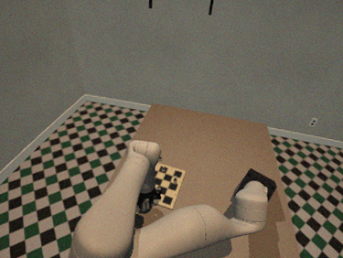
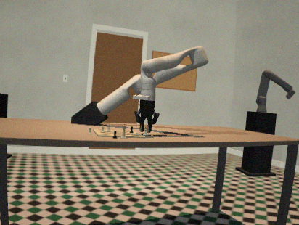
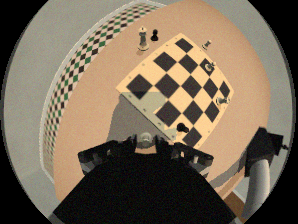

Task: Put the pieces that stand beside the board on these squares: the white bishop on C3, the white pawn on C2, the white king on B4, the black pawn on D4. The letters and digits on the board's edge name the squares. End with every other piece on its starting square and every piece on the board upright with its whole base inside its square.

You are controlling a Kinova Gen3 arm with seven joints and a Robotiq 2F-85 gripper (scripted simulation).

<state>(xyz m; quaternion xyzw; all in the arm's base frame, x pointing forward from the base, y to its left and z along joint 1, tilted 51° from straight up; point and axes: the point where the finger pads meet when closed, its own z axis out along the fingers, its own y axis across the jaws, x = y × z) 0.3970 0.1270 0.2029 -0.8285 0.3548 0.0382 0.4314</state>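
The chessboard lies 140 mm to the right of my hand, 30 mm below it and 20 mm ahead of it.
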